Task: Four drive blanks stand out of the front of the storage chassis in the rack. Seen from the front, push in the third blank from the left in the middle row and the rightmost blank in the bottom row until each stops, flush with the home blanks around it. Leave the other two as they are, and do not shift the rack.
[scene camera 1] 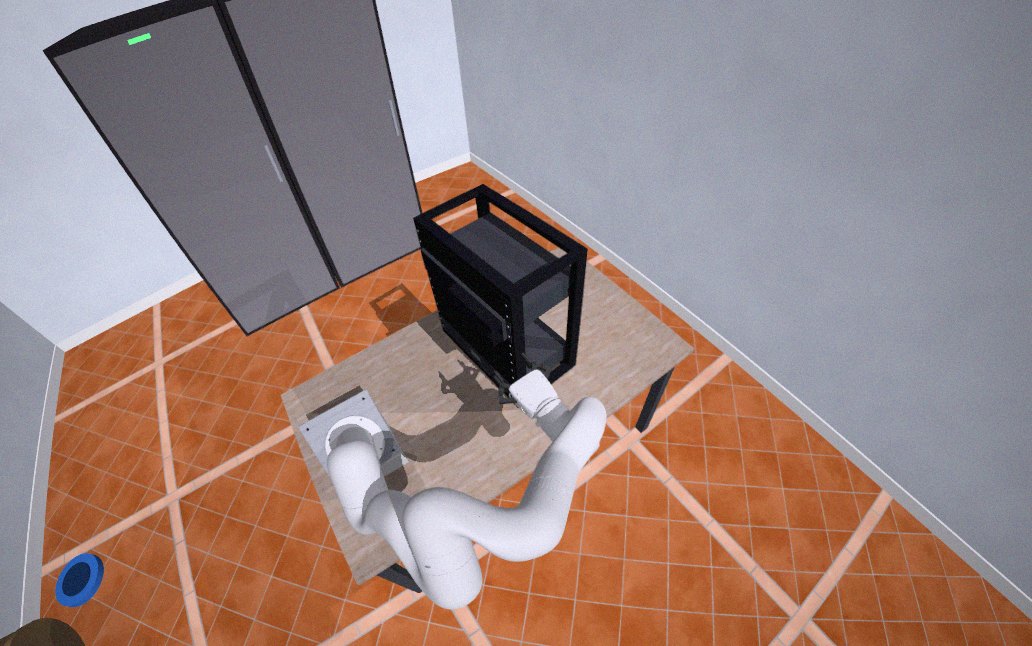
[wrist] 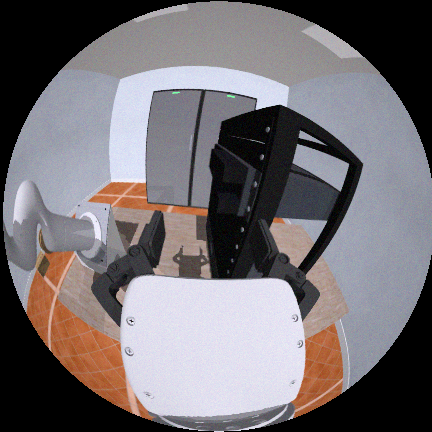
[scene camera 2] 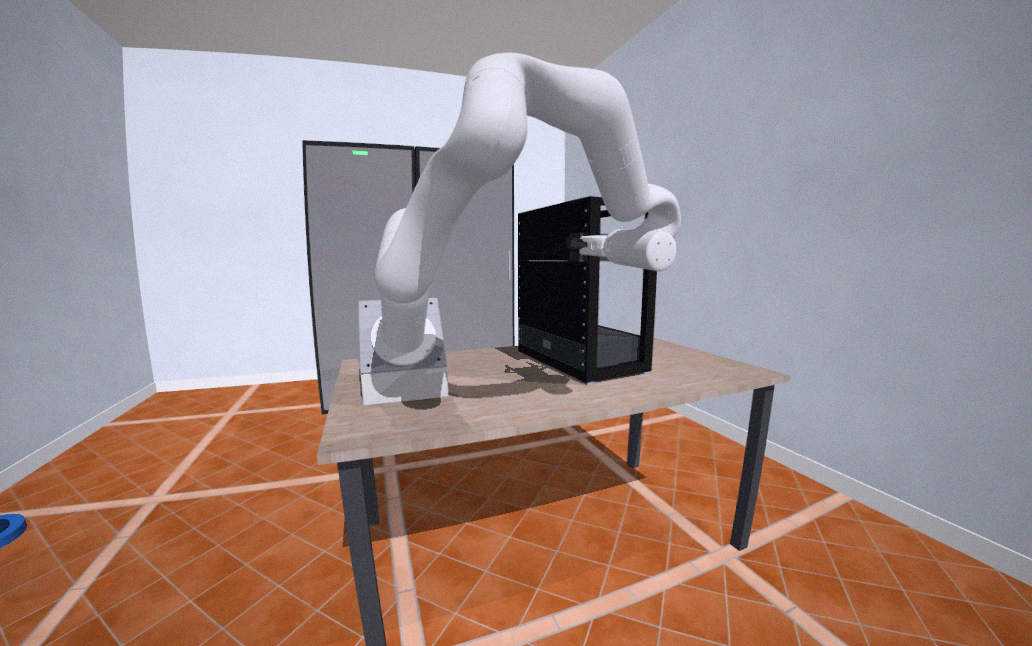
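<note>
The black rack (scene camera 1: 580, 312) (scene camera 2: 592, 304) (wrist: 277, 175) stands upright on the table. The storage chassis (scene camera 1: 495, 247) (wrist: 310, 195) is a dark box in its upper part. In the wrist view a dark front section stands out past the rack's post. The front is nearly black and seen at a steep slant, so single blanks, their rows and how far they stand out cannot be told. My gripper (scene camera 1: 516, 379) (scene camera 2: 576, 245) (wrist: 208, 226) is open and empty at the rack's front right edge. In the wrist view its right finger overlaps the front post; contact cannot be told.
A lower unit (scene camera 1: 544, 346) (scene camera 2: 559, 346) sits at the rack's bottom. The wooden table (scene camera 1: 632, 342) (scene camera 2: 708, 373) (wrist: 320, 260) carries rack and arm base (scene camera 1: 316, 430) (scene camera 2: 403, 386) (wrist: 107, 220). Grey cabinets (scene camera 1: 175, 152) (scene camera 2: 357, 228) (wrist: 172, 150) stand behind. A blue ring (scene camera 1: 96, 582) lies on the floor.
</note>
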